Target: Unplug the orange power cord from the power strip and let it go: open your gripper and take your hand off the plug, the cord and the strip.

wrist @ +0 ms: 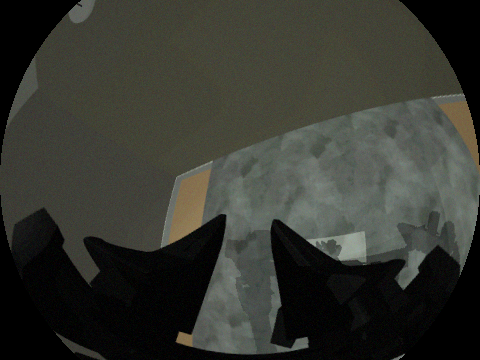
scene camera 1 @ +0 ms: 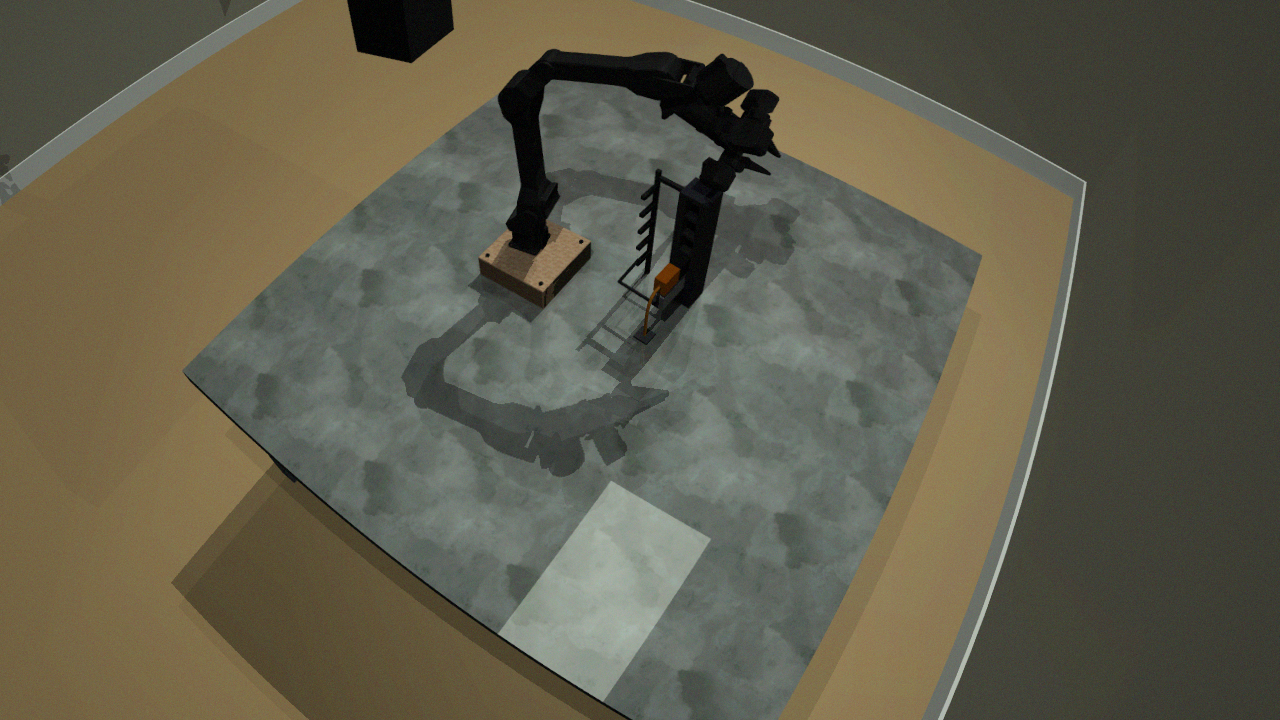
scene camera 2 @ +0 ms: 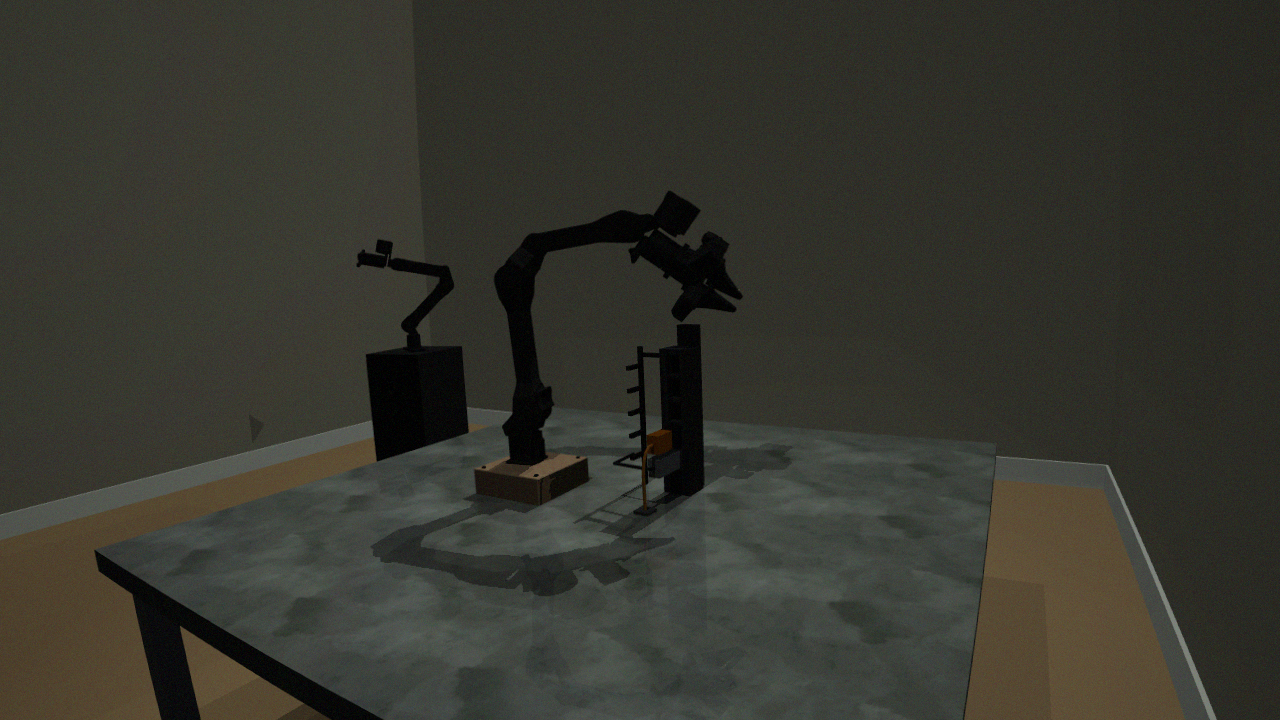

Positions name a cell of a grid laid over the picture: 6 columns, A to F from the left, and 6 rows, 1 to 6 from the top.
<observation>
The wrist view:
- my gripper: D4
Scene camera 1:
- my gripper: D2
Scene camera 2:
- my gripper: D3
</observation>
